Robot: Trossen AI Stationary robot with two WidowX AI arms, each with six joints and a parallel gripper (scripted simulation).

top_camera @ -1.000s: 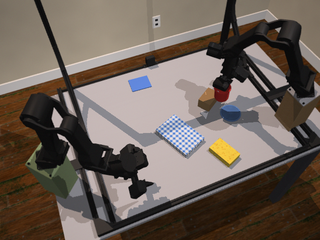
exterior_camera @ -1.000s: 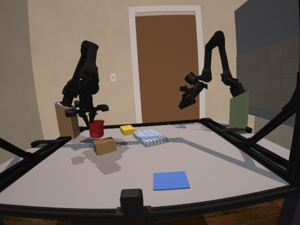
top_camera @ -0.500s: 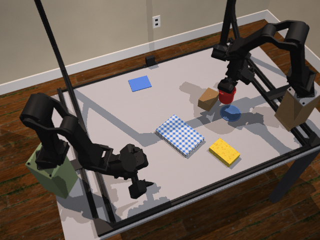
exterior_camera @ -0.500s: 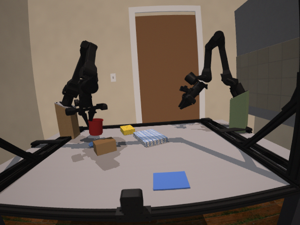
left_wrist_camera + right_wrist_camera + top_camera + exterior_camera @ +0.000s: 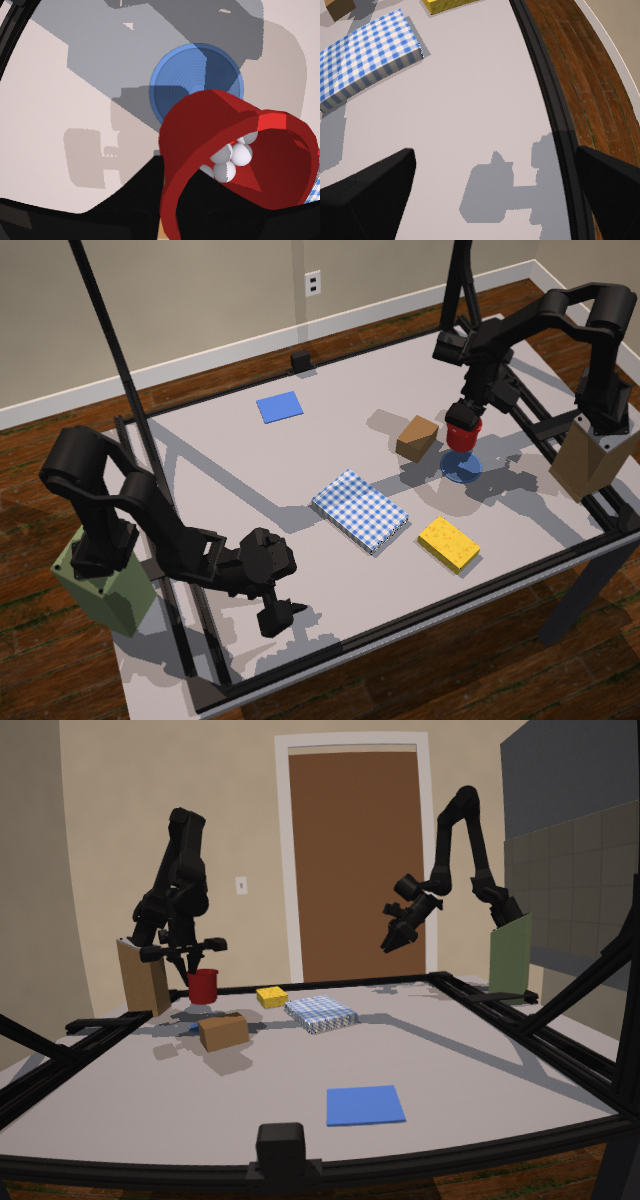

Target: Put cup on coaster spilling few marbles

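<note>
Now: the cup 2 cm ahead of my left hand, 2 cm to the right of it and 4 cm below it. Also, from my left hand: brown box: 5 cm behind, 9 cm to the right, 12 cm below; then flat blue coaster: 28 cm behind, 37 cm to the right, 14 cm below.
</note>
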